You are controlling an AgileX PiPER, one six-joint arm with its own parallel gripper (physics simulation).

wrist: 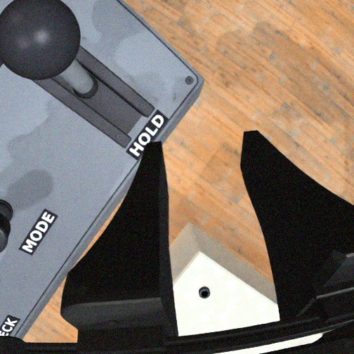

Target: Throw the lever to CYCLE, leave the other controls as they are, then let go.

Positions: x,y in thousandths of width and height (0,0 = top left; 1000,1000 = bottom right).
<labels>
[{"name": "my gripper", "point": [572,434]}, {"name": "grey-blue control panel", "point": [213,448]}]
</labels>
